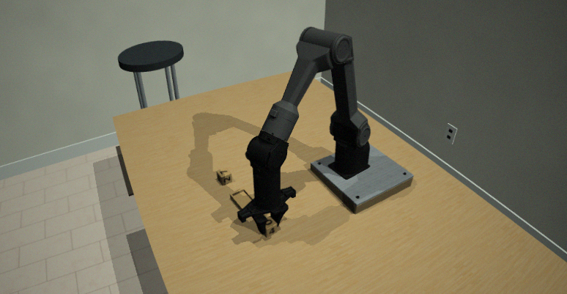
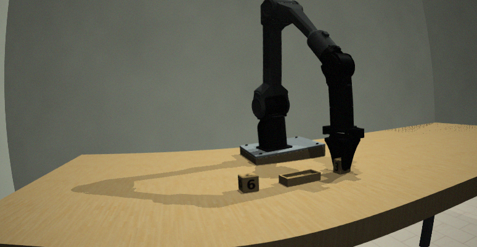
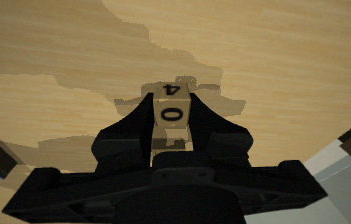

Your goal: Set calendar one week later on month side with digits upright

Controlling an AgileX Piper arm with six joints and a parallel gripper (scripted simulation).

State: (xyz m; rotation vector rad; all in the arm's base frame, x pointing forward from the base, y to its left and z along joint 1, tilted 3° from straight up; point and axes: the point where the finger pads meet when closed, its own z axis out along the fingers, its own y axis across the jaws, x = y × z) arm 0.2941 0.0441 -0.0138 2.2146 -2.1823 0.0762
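My gripper is now 11 cm to the left of the small wooden tray and 1 cm above it.
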